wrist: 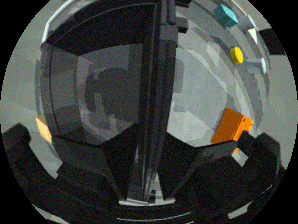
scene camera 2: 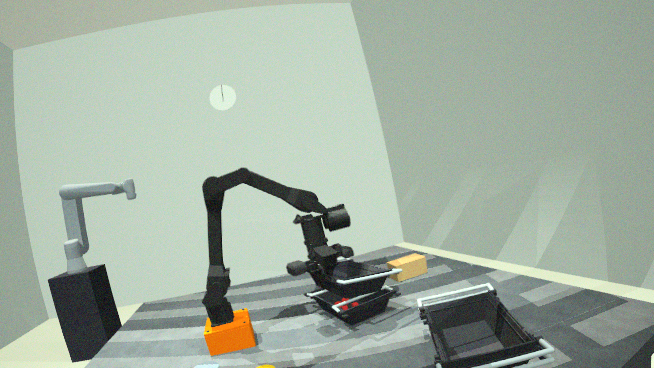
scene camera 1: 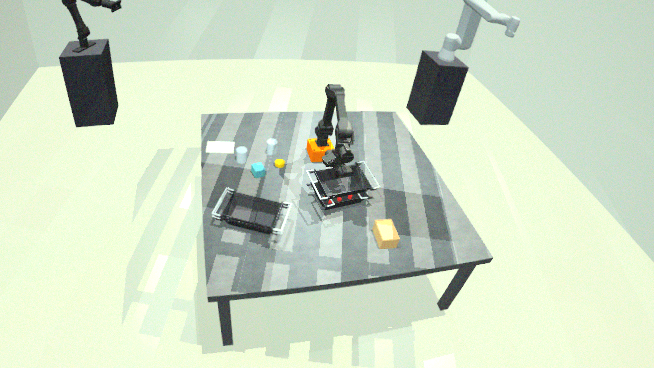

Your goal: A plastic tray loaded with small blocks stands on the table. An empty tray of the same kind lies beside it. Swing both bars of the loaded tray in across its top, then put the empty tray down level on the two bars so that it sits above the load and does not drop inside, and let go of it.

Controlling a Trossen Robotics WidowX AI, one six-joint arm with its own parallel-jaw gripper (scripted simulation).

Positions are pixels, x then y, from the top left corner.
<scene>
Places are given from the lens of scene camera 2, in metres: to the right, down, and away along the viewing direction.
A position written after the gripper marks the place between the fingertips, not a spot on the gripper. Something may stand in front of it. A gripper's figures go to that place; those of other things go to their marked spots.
gripper (scene camera 2: 327, 288): 0.00, 0.29, 0.89
black tray (scene camera 2: 346, 270): 0.06, 0.28, 1.03
</scene>
